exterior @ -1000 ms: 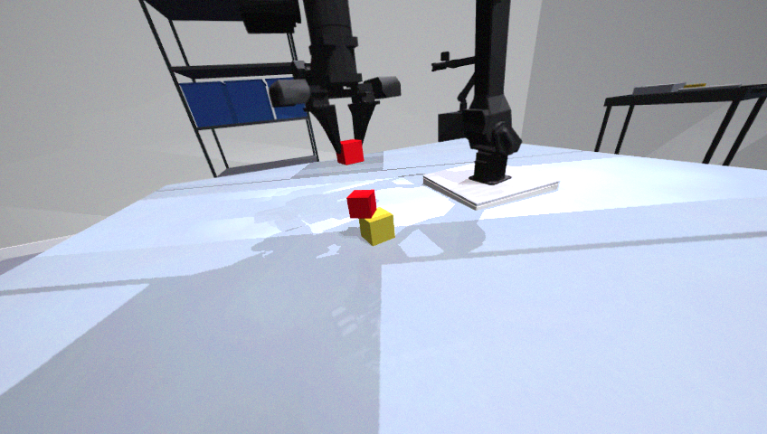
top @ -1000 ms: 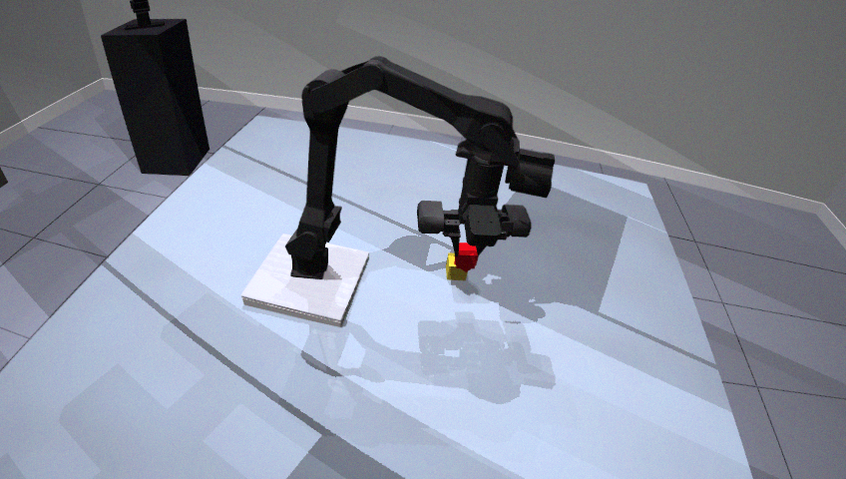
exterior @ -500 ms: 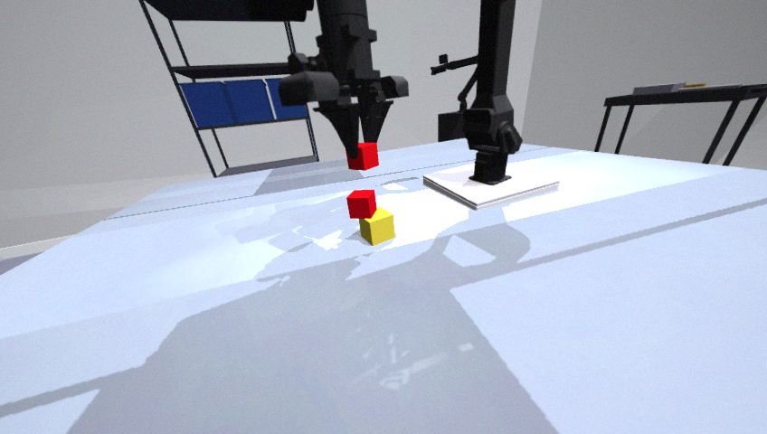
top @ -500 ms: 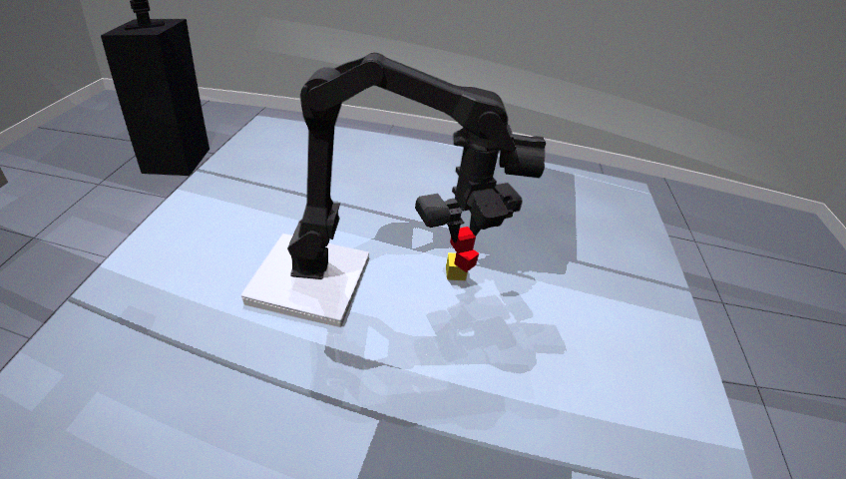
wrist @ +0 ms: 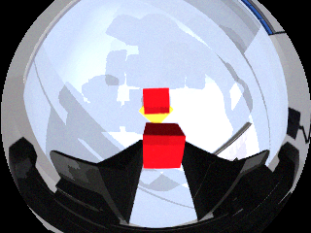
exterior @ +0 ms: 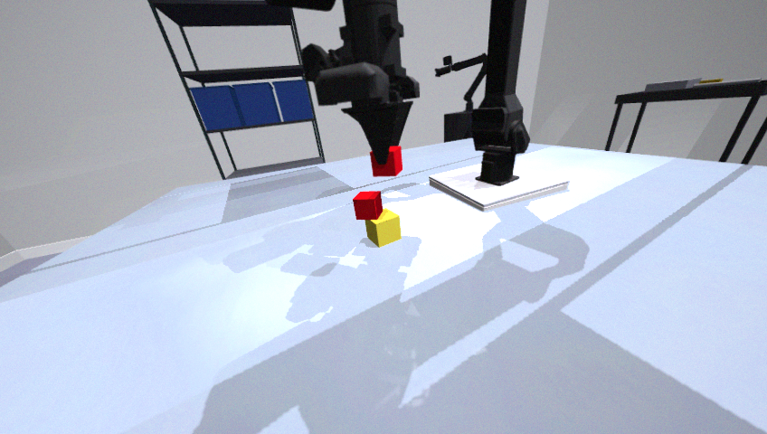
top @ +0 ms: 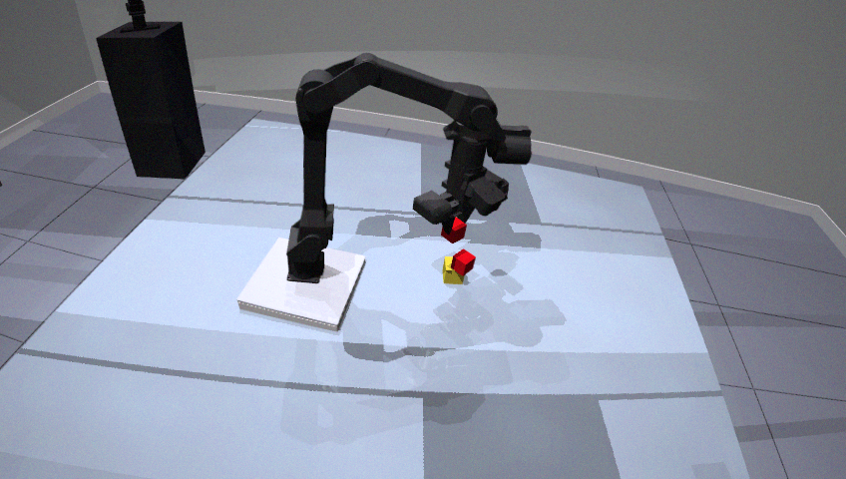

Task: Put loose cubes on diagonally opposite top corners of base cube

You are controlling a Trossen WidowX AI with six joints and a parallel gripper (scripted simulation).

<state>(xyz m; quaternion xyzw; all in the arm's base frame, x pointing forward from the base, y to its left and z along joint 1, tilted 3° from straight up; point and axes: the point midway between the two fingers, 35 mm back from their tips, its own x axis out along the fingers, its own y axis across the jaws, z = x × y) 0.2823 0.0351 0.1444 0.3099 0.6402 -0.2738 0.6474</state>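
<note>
Now: the yellow base cube 10 cm below my gripper tip, 1 cm to the right of it and 1 cm ahead of it.
</note>
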